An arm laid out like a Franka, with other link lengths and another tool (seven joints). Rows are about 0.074 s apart.
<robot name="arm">
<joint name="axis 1" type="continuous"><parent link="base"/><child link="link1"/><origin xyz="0 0 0.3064" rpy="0 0 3.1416"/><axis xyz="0 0 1"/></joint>
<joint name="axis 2" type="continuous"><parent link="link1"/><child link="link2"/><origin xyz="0 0 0" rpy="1.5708 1.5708 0"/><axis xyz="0 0 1"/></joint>
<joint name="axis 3" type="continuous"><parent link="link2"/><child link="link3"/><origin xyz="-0.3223 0 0" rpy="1.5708 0 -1.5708"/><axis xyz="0 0 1"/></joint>
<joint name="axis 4" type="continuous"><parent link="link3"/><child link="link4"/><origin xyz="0.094 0 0" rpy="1.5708 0 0"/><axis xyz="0 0 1"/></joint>
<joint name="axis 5" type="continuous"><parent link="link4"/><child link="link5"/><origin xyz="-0.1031 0.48 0" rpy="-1.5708 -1.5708 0"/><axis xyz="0 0 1"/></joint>
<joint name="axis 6" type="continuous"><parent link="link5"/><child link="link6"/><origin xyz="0 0 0" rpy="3.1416 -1.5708 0"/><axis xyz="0 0 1"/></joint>
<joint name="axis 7" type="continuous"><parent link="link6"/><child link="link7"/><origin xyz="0 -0.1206 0" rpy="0 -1.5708 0"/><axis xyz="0 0 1"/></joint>
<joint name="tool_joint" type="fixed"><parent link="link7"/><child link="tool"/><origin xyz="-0.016 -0.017 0.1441" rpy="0 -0.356 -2.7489"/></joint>
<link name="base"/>
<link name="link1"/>
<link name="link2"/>
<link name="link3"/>
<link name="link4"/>
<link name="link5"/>
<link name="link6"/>
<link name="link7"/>
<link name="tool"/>
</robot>
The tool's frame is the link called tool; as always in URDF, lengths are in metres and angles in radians. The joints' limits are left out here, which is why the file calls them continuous.
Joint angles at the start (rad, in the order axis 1, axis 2, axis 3, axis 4, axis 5, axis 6, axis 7):
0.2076 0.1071 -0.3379 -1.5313 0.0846 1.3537 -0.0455
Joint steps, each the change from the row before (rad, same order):
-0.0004 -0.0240 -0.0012 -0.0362 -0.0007 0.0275 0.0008
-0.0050 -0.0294 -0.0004 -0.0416 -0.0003 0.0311 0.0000
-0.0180 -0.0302 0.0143 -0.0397 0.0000 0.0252 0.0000
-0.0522 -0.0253 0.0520 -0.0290 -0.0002 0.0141 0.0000
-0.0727 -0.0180 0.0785 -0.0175 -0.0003 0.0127 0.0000
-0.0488 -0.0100 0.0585 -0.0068 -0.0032 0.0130 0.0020
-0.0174 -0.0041 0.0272 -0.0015 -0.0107 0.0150 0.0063
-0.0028 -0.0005 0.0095 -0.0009 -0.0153 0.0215 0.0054
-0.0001 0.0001 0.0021 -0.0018 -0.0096 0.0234 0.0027
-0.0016 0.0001 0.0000 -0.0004 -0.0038 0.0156 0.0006
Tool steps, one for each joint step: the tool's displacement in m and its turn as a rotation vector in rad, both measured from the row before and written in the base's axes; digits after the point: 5 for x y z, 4 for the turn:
-0.00402 -0.00321 -0.00221 0.0049 -0.0147 -0.0049
-0.00548 -0.00591 -0.00158 0.0068 -0.0183 -0.0082
-0.00651 -0.00434 -0.00083 0.0082 -0.0151 -0.0060
-0.00609 -0.00116 0.00105 0.0063 -0.0100 -0.0014
-0.00324 0.00359 0.00310 0.0011 -0.0131 0.0048
-0.00019 0.00596 0.00409 -0.0055 -0.0155 0.0070
0.00182 0.00466 0.00321 -0.0143 -0.0155 0.0035
0.00342 0.00167 0.00178 -0.0187 -0.0188 0.0015
0.00356 -0.00063 0.00129 -0.0124 -0.0201 -0.0009
0.00231 -0.00202 0.00143 -0.0055 -0.0145 -0.0025

